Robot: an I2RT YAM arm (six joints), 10 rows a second.
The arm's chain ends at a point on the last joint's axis. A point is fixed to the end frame.
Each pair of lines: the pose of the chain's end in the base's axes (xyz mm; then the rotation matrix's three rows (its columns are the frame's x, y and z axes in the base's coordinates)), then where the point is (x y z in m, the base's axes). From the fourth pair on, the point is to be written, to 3 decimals.
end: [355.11 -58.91 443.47], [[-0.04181 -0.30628 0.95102], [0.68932 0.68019 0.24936], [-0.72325 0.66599 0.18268]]
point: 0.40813 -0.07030 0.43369
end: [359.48 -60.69 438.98], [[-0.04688 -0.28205 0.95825], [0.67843 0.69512 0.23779], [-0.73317 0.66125 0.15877]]
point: 0.41211 -0.07304 0.42828
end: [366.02 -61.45 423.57], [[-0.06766 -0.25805 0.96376], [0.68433 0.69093 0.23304], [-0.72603 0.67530 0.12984]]
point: 0.41823 -0.07390 0.41110
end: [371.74 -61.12 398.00], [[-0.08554 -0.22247 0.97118], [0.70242 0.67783 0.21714], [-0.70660 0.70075 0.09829]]
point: 0.423 -0.074 0.383
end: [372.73 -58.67 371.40], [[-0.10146 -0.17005 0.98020], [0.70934 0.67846 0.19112], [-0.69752 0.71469 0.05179]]
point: 0.423 -0.073 0.354
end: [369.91 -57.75 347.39], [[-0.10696 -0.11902 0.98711], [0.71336 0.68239 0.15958], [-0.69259 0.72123 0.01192]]
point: 0.419 -0.073 0.328
